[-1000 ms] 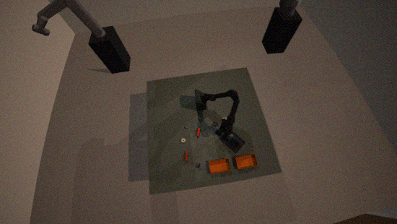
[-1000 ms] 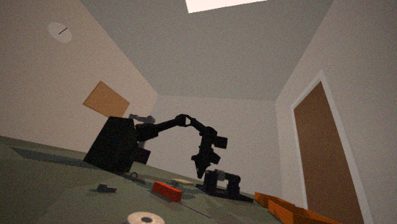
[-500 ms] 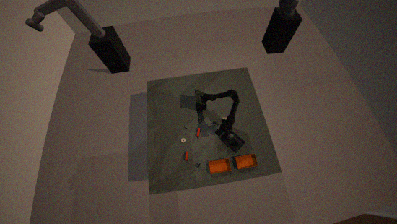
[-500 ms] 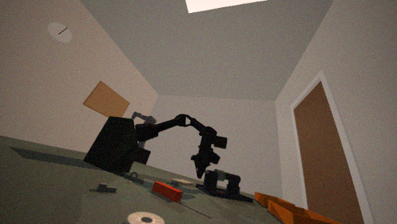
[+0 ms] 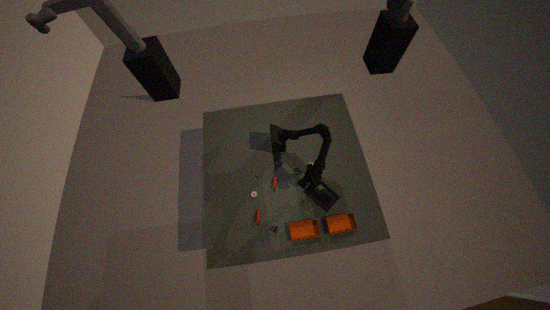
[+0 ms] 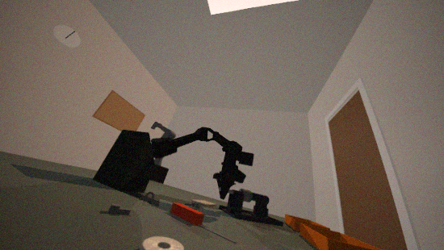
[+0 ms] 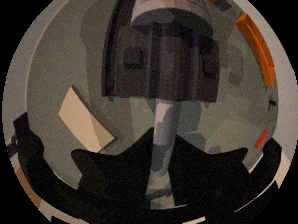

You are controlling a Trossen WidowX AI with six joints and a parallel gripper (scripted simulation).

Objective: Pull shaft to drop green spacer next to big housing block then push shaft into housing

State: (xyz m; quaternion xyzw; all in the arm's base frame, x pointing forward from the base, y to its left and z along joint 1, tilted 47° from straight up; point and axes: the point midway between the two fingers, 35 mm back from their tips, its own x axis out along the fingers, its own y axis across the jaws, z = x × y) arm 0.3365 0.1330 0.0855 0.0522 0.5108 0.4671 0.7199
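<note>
Now: gripper tip 7 cm short of the grey shaft, 5 cm to the right of it and 3 cm below it. The rest, counted from my gripper tip: white ring: 42 cm to the right, 4 cm below, 4 cm ahead; then beige card: 10 cm behind, 9 cm to the left, 4 cm below; then greenish spacer: 10 cm ahead, 8 cm to the left, 3 cm above.
</note>
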